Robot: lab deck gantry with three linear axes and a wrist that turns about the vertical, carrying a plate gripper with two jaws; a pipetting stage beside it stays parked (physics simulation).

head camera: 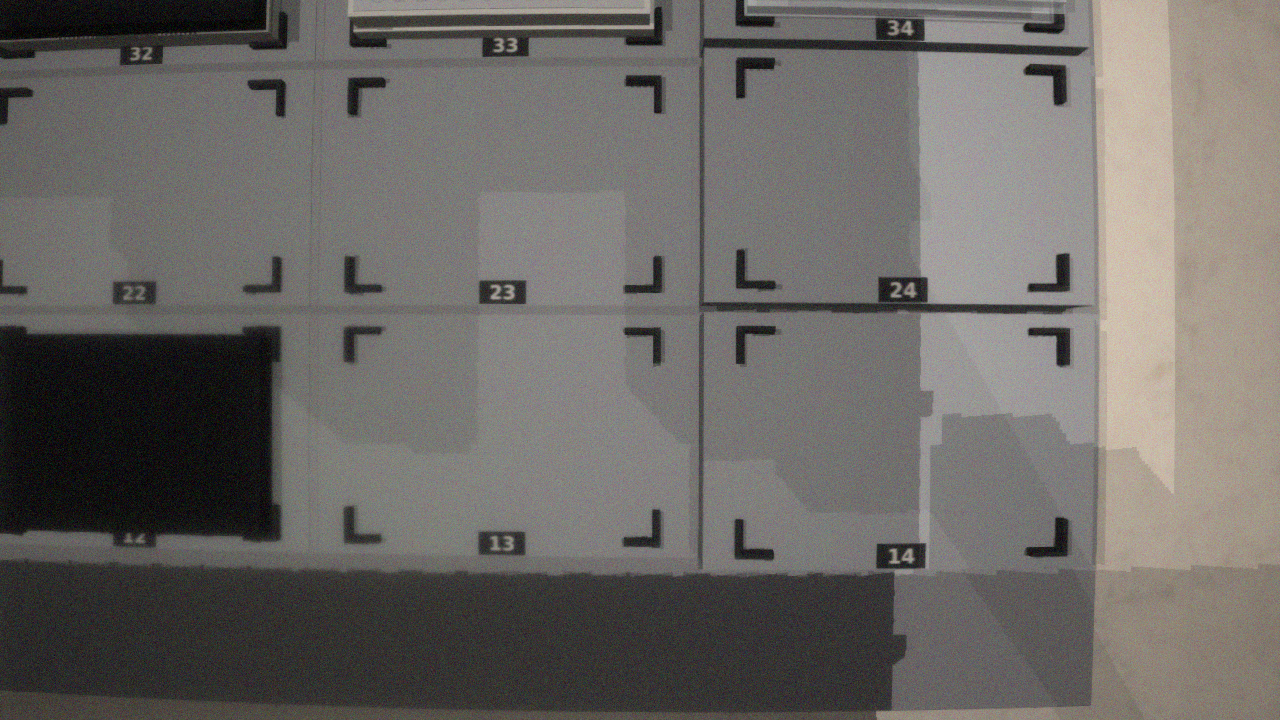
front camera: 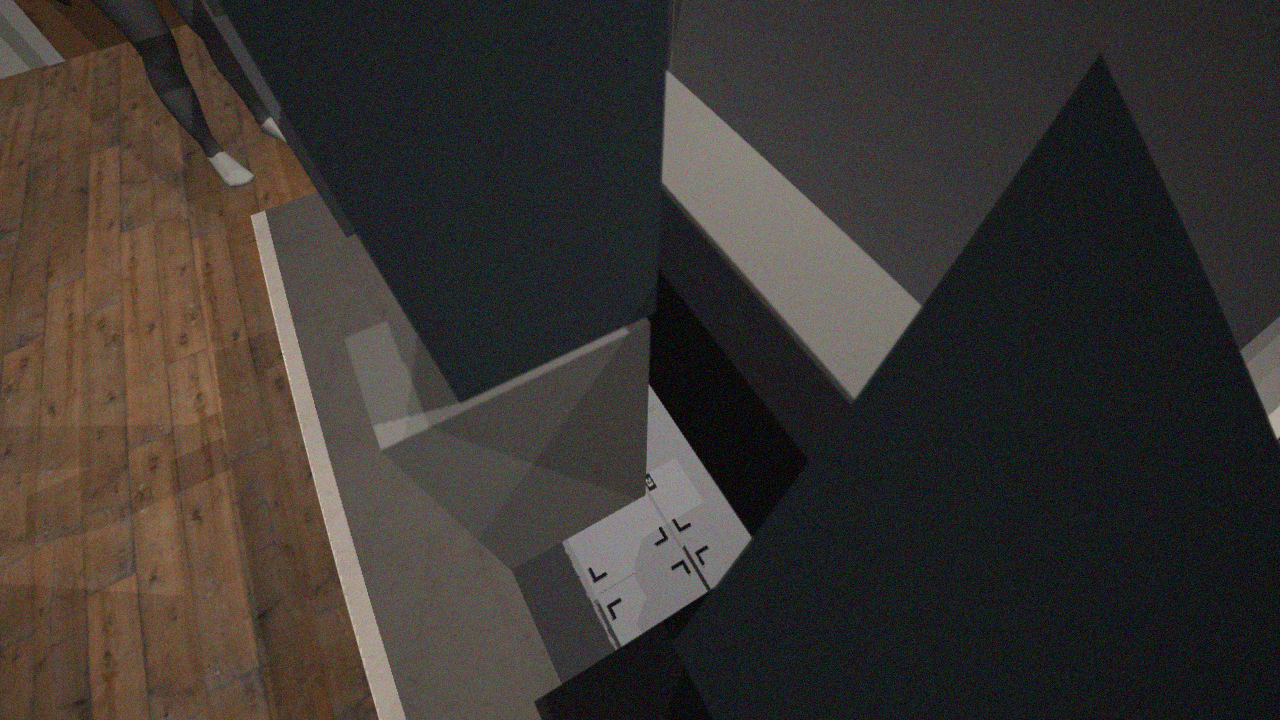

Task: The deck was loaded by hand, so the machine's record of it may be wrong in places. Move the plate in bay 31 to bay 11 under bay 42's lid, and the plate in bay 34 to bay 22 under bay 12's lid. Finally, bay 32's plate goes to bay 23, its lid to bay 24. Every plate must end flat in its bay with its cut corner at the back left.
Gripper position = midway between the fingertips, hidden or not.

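Observation:
Black lid (head camera: 171, 434), visible. My gripper (front camera: 695, 672), visible too.

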